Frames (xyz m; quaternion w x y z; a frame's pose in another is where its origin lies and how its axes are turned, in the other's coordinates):
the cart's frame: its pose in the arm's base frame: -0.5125 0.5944 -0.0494 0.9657 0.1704 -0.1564 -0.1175
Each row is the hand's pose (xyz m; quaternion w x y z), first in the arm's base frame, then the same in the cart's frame.
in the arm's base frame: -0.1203 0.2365 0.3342 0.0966 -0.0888 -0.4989 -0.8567
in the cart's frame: 0.5630 -0.1188 0.3130 0.2569 -0.1776 -0.6231 -0.7171
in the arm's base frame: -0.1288 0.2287 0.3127 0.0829 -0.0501 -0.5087 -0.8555
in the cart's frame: 0.5517 -0.1352 0.2990 0.2516 -0.1365 -0.6300 -0.7219
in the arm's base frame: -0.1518 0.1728 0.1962 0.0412 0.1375 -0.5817 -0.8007
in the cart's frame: 0.5156 -0.2330 0.2192 0.2483 0.0689 -0.6756 -0.6908
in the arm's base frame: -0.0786 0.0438 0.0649 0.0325 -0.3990 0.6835 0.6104
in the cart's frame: 0.5850 -0.3862 0.1146 0.2152 0.3757 -0.7223 -0.5392
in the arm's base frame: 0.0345 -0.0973 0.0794 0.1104 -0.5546 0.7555 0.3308
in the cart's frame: 0.7327 -0.4903 0.1301 0.1449 0.5915 -0.7381 -0.2904
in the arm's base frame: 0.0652 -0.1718 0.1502 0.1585 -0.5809 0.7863 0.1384
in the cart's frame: 0.8005 -0.5272 0.2046 0.0852 0.6588 -0.7395 -0.1092
